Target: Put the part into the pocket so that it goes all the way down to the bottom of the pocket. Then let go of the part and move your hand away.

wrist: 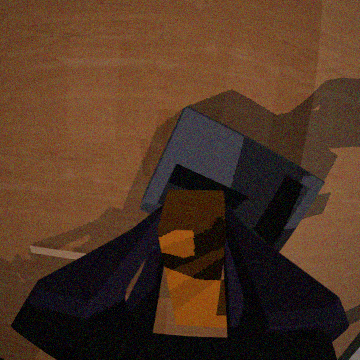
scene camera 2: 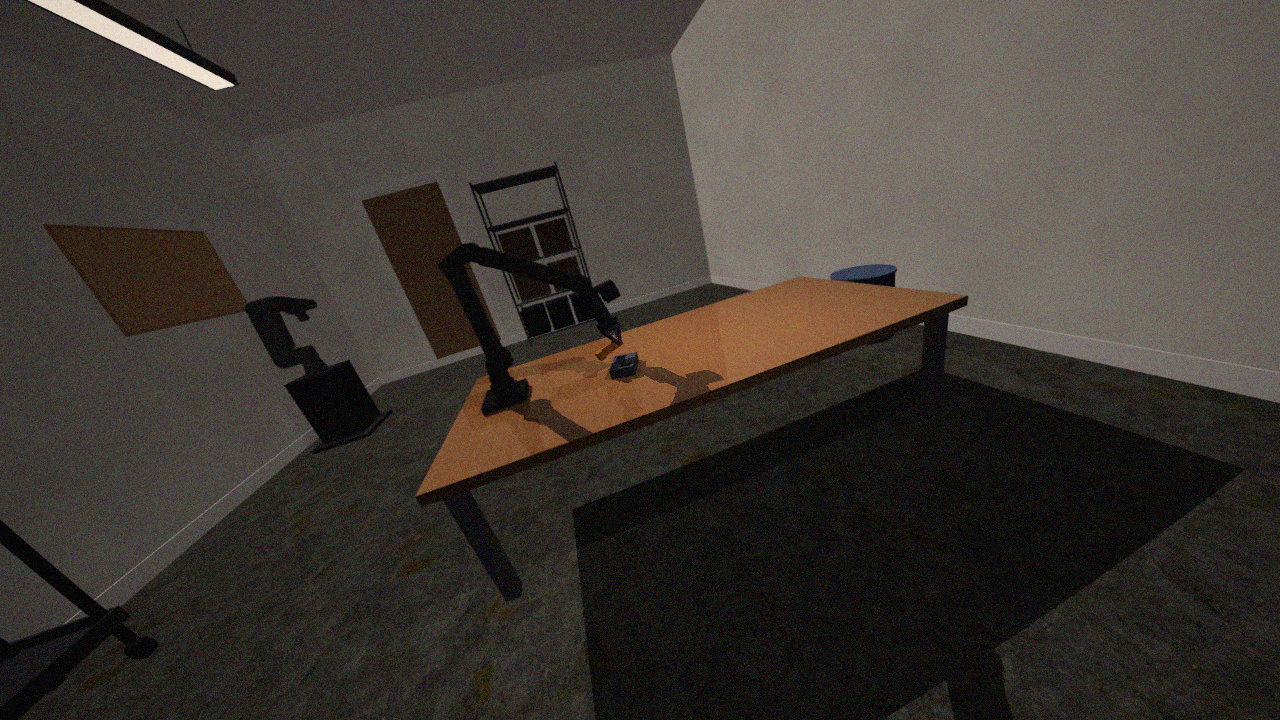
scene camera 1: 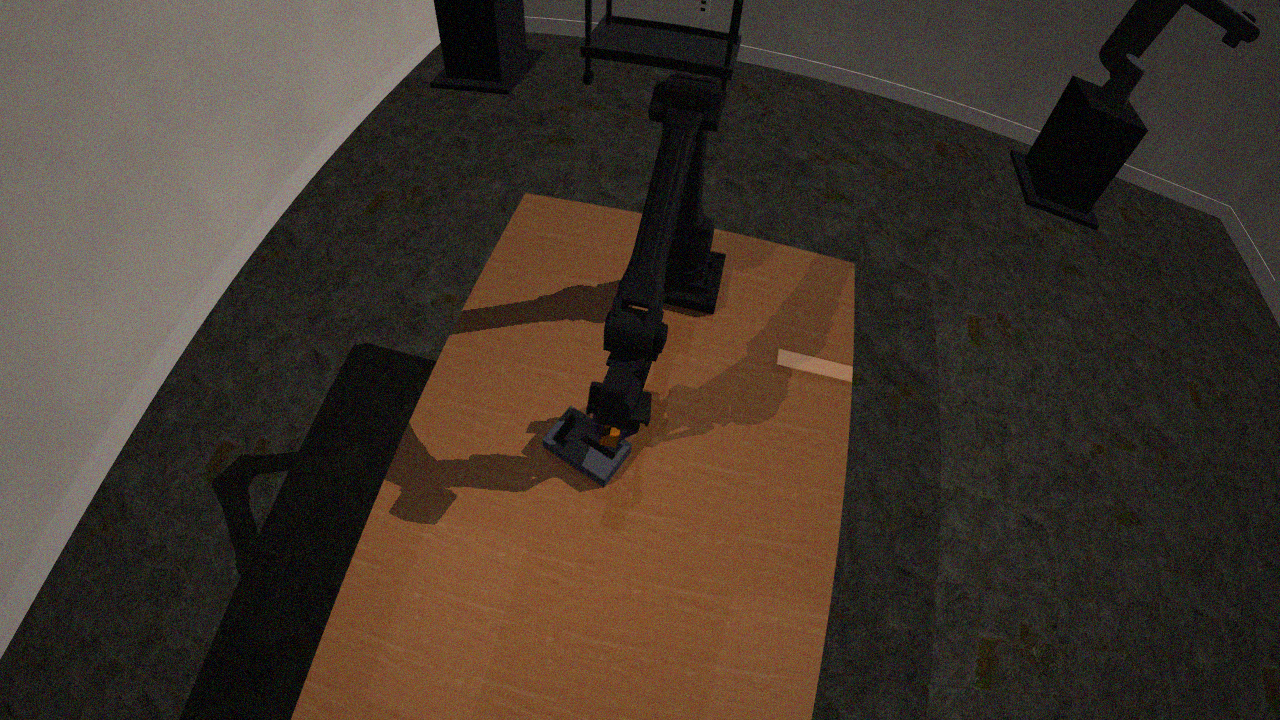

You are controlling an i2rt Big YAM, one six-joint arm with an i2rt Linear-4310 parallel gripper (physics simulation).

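Places are measured from the arm's base along level axes (x left, y back, z up), in millimetres.
Pixels of known places: gripper, fingertip midpoint: (wrist: 194, 214) (scene camera 2: 619, 343) (scene camera 1: 608, 438); arm's base at its link origin: (scene camera 2: 506, 392) (scene camera 1: 685, 273).
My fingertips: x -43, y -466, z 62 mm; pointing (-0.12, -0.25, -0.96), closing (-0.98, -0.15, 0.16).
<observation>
Ahead of a thing's pixels: the offset from my fingertips to its middle. Level surfaces: height alone.
My gripper (scene camera 1: 614, 429) (scene camera 2: 614, 339) (wrist: 194, 214) is shut on the orange part @(dx -22, dy +42, dz -1 mm) (scene camera 1: 611, 437) (scene camera 2: 607, 351) (wrist: 194, 250), a block with its near end tilted towards the wrist camera. The grey pocket block @(dx -44, dy +7, dz -72 mm) (scene camera 1: 605, 464) (scene camera 2: 619, 369) (wrist: 207, 145) lies on the table, turned at an angle in the wrist view. Its pocket shows as dark openings on both sides of the part in the wrist view. In scene camera 2, the part is raised and apart from the block. The part and fingers hide some of the pocket.
The wooden table @(dz -90 mm) (scene camera 1: 572, 573) (scene camera 2: 787, 331) bears the arm's base (scene camera 1: 693, 291) (scene camera 2: 506, 394) behind the block. A pale flat strip (scene camera 1: 814, 365) (wrist: 55, 251) lies at one table edge. Arm shadows cross the table around the block.
</observation>
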